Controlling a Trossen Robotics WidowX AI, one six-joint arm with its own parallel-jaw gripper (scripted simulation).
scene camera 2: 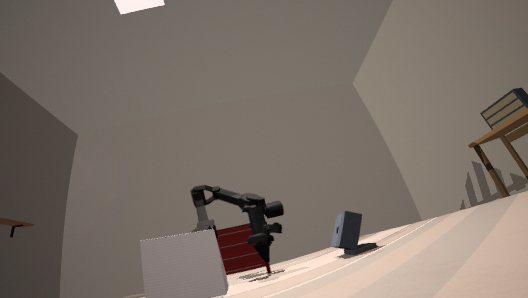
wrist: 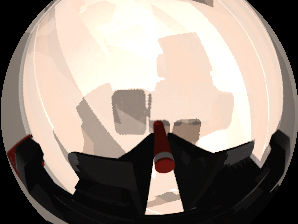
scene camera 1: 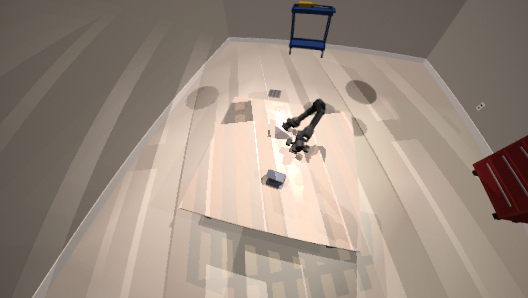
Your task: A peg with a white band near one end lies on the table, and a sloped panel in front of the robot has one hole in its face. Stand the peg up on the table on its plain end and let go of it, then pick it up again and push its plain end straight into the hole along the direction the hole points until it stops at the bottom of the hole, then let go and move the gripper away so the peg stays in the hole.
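Scene camera 2: my gripper (scene camera 2: pixel 267 262), a sloped panel (scene camera 2: pixel 348 223). Wrist view: my gripper (wrist: pixel 160 137), carrying a red peg (wrist: pixel 163 159).
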